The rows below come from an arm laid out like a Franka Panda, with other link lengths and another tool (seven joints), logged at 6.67 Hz.
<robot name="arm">
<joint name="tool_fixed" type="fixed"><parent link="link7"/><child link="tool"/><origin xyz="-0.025 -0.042 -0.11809" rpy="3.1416 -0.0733 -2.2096"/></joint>
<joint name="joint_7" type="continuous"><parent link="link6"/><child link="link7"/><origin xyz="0.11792 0 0"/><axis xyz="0 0 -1"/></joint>
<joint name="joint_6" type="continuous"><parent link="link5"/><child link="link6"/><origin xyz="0 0 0"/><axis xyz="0 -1 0"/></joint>
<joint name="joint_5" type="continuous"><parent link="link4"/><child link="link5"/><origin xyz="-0.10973 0 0.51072"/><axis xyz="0 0 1"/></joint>
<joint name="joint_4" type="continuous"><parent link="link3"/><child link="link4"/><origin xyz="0.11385 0 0"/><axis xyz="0 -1 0"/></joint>
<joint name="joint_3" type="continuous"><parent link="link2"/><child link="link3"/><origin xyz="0 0 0.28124"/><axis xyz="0 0 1"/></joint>
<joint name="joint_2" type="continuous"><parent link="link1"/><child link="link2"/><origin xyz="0 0 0"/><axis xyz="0 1 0"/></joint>
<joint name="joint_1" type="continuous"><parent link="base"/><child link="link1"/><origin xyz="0 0 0.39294"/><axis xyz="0 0 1"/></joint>
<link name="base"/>
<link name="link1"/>
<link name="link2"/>
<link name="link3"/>
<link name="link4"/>
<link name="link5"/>
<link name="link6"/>
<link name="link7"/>
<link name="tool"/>
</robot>
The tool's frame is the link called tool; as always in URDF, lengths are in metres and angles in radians. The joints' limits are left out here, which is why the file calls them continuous.
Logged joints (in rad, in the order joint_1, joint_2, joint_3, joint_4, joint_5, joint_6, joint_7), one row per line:
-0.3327 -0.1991 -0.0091 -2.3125 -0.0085 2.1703 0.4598
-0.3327 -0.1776 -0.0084 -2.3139 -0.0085 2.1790 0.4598
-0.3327 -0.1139 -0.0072 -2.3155 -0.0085 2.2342 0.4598
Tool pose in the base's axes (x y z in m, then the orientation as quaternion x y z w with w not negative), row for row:
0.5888 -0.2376 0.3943 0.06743 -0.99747 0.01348 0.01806
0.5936 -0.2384 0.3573 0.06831 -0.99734 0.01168 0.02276
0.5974 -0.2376 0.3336 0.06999 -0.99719 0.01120 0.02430
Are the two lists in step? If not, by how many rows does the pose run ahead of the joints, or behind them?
The pose runs 1 row ahead of the joints: the pose in row i belongs to the joints in row i + 1.
